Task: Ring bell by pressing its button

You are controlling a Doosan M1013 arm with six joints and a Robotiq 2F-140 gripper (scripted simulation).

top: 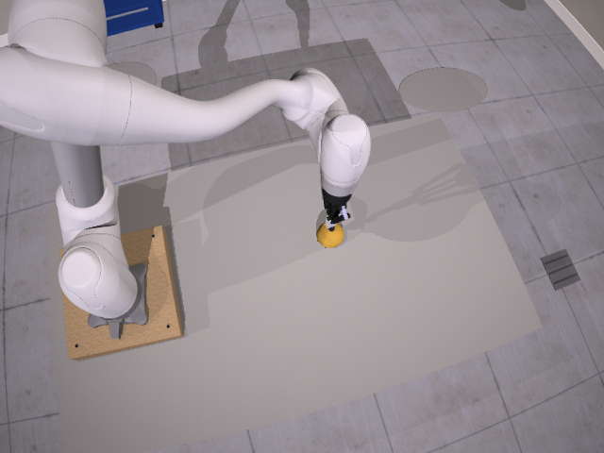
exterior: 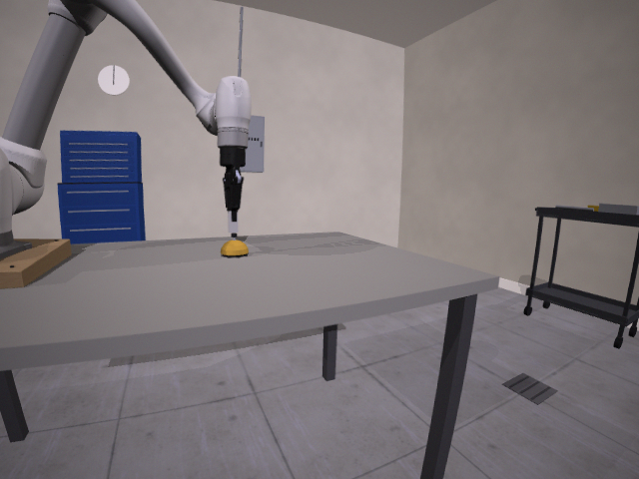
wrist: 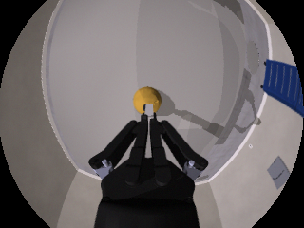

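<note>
The small dark button is 1 cm to the right of my hand and 5 cm below it. Round my hand: yellow dome bell 1 cm to the right, 6 cm below.
</note>
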